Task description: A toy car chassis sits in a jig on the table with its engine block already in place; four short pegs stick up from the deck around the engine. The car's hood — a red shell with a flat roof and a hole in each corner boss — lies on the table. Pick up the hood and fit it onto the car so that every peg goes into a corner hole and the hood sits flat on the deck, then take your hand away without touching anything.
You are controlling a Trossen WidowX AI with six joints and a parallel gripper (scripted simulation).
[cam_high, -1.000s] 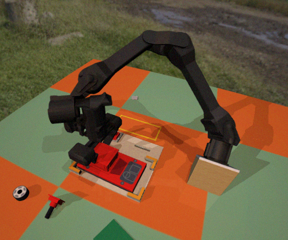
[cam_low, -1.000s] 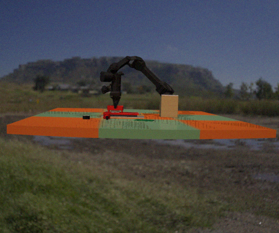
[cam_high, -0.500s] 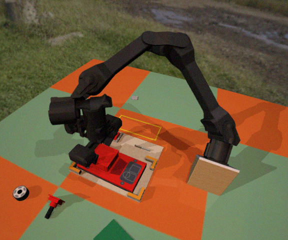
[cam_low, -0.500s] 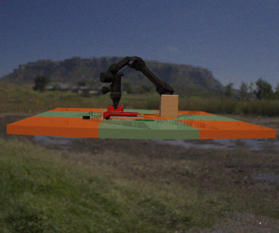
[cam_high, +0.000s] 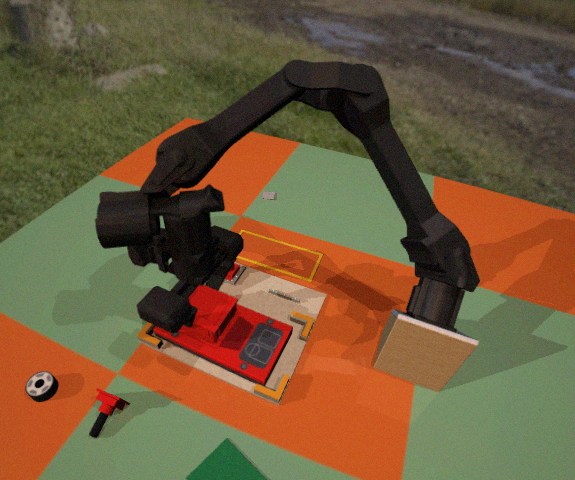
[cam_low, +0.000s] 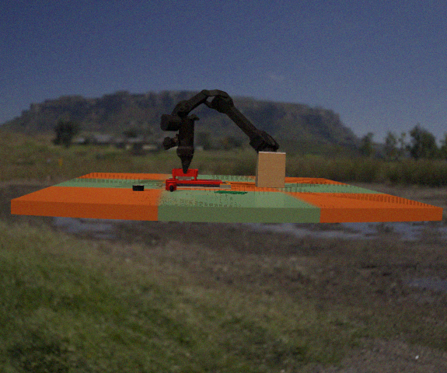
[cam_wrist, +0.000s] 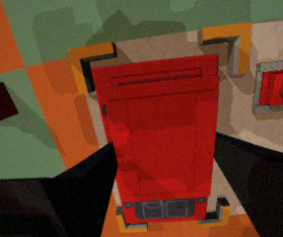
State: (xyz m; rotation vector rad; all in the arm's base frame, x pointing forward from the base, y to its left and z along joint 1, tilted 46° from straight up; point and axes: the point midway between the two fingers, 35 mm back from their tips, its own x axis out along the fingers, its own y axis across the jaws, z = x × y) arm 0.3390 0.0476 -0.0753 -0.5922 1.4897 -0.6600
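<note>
My gripper tip is right at the red hood. Round my gripper tip: white wheel 16 cm ahead, 20 cm to the left, 4 cm below; grey engine block 1 cm to the left, 3 cm below.
</note>
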